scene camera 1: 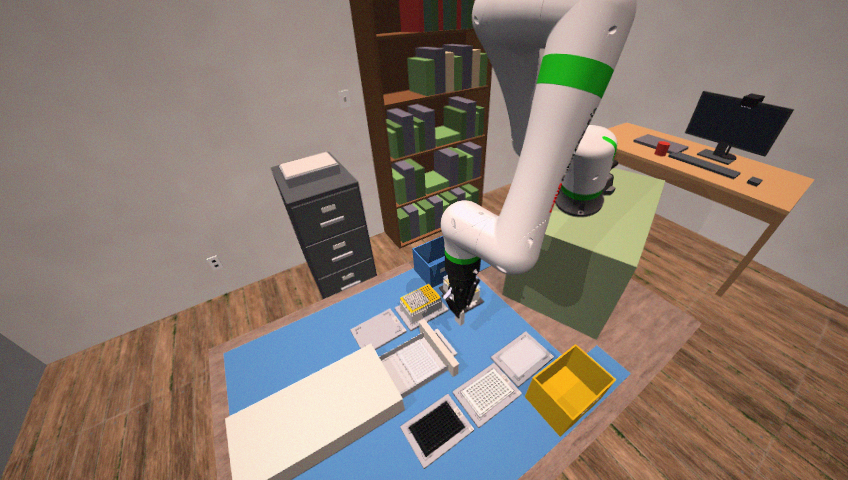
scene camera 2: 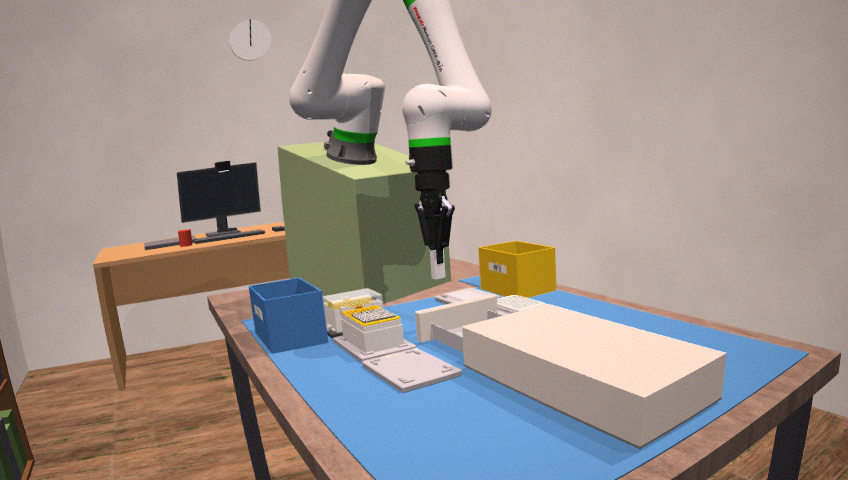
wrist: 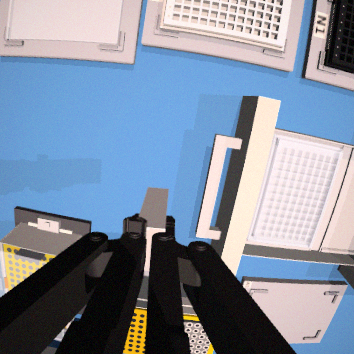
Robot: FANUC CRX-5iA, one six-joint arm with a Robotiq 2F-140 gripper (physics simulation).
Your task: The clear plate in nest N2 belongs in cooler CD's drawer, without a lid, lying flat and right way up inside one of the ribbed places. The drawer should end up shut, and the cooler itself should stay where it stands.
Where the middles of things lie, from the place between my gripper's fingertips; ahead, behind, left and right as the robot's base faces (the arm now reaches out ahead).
My hand is 15 cm short of the clear plate (scene camera 1: 417,360) and 9 cm above it. The rest, counted from my hand: yellow-topped tip box (scene camera 2: 372,328): 4 cm ahead, 18 cm to the right, 7 cm below; white plate (scene camera 1: 488,391): 3 cm ahead, 19 cm to the left, 10 cm below; drawer (scene camera 2: 434,323): 18 cm ahead, 1 cm to the left, 8 cm below.
